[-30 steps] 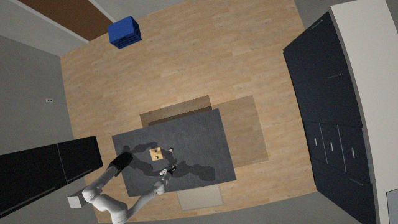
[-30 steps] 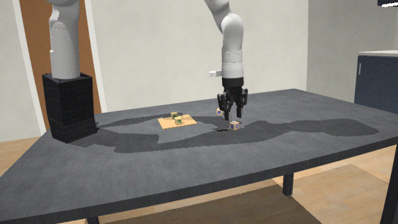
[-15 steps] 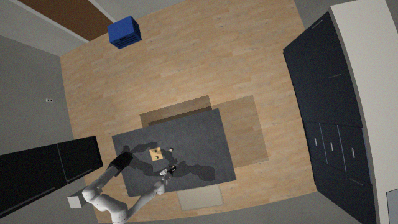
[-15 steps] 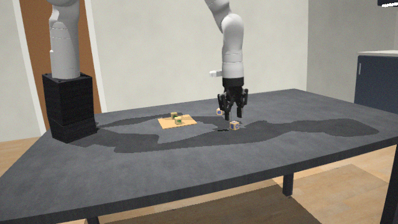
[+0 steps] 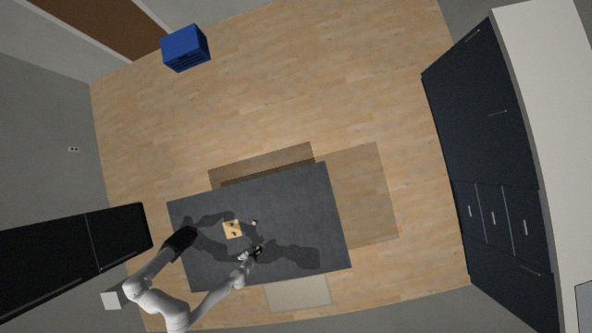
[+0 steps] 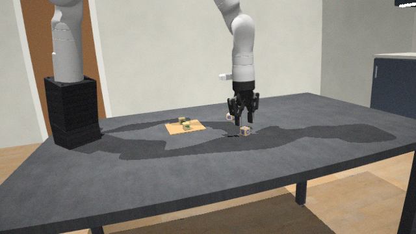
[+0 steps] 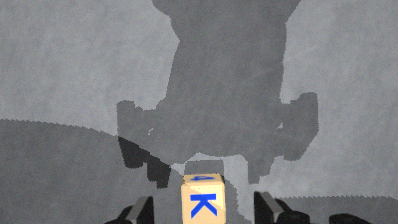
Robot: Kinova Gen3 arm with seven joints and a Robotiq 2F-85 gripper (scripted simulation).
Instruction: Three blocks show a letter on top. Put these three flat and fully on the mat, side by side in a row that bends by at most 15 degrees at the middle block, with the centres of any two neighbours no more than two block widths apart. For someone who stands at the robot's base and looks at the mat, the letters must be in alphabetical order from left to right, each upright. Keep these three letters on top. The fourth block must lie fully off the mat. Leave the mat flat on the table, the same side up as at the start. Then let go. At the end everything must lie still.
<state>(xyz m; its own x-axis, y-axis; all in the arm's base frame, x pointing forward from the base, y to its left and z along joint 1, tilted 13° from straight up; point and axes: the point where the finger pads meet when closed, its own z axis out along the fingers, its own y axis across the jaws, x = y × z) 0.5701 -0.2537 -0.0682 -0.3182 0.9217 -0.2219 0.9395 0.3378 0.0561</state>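
The mat is 16 cm behind my hand, 21 cm to the left of it and 5 cm below it. The rest, counted from my hand: green-marked block 16 cm behind, 25 cm to the left, 3 cm below.
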